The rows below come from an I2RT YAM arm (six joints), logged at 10 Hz.
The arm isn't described. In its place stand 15 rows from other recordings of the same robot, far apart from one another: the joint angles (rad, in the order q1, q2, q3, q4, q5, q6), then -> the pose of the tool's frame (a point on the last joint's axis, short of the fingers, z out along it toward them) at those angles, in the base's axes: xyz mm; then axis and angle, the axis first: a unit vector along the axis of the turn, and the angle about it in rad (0 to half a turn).
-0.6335, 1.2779, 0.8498, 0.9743, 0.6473, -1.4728 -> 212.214 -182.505 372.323 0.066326 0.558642 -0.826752 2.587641
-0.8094, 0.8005, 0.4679, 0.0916, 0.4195, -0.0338 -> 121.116 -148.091 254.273 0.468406 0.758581 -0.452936 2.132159
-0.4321, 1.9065, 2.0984, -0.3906, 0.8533, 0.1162 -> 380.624 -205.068 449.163 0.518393 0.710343 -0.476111 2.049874
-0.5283, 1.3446, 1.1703, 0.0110, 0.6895, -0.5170 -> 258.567 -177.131 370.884 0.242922 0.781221 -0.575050 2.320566
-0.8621, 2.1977, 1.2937, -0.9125, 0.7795, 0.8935 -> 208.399 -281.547 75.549 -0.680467 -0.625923 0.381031 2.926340
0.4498, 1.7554, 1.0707, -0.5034, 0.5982, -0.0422 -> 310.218 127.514 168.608 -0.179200 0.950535 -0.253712 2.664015
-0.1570, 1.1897, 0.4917, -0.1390, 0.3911, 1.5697 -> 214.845 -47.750 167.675 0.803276 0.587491 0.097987 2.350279
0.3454, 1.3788, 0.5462, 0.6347, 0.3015, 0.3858 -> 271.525 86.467 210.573 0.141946 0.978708 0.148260 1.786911
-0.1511, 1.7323, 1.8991, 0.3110, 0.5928, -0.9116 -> 378.627 -77.768 521.513 0.060670 0.711730 -0.699828 1.784855
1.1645, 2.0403, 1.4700, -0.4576, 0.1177, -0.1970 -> 175.581 397.529 173.538 -0.614717 0.784975 0.077049 2.608702
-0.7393, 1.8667, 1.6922, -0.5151, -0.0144, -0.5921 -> 320.478 -291.520 312.853 0.067451 0.959198 -0.274571 2.448963
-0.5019, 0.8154, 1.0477, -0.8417, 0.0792, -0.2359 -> 133.119 -76.265 357.816 0.149324 0.964124 -0.219470 2.278459
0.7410, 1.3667, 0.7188, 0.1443, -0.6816, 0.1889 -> 196.665 210.335 222.951 -0.403246 0.769730 0.494882 2.533339
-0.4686, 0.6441, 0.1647, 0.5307, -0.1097, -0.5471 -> 147.360 -70.226 217.868 -0.087864 0.903134 -0.420271 1.724010
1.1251, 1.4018, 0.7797, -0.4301, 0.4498, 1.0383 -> 127.010 229.942 187.615 0.017075 0.991952 0.125455 2.516016
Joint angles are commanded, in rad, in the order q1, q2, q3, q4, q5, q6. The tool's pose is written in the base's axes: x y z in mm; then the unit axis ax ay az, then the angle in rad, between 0 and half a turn. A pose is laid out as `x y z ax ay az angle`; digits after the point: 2 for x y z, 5 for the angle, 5 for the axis.
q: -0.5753, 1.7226, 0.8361, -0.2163, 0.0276, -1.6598
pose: 260.17 -169.88 124.75 -0.50122 0.83814 -0.21518 2.96244
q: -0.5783, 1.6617, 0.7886, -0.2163, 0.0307, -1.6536
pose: 249.02 -163.85 130.08 -0.49623 0.83944 -0.22159 2.95869
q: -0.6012, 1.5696, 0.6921, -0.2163, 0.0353, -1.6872
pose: 224.19 -155.29 130.06 -0.50012 0.83678 -0.22289 2.97716
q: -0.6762, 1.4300, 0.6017, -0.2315, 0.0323, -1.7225
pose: 191.46 -155.10 139.36 -0.48123 0.84257 -0.24185 2.98712
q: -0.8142, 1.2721, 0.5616, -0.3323, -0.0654, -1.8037
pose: 154.32 -160.08 156.89 -0.46788 0.84918 -0.24492 2.94528
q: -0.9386, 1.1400, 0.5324, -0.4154, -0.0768, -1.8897
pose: 121.68 -161.49 169.30 -0.45107 0.85316 -0.26202 2.98408
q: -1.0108, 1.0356, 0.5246, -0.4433, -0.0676, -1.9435
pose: 103.88 -161.16 183.75 -0.43815 0.84757 -0.29942 3.02069
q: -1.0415, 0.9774, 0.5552, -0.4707, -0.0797, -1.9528
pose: 97.93 -161.80 201.43 -0.42740 0.84200 -0.32920 3.01768
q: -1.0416, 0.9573, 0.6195, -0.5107, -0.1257, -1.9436
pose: 100.44 -162.89 222.75 -0.42851 0.83372 -0.34828 2.96913
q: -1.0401, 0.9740, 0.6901, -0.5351, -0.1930, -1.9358
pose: 106.12 -167.34 241.26 -0.43593 0.82514 -0.35931 2.90191
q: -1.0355, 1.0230, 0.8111, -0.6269, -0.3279, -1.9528
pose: 115.26 -171.88 265.89 -0.46780 0.81331 -0.34596 2.78166
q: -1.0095, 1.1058, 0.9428, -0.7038, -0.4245, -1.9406
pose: 130.58 -180.13 287.78 -0.48986 0.80886 -0.32524 2.67937
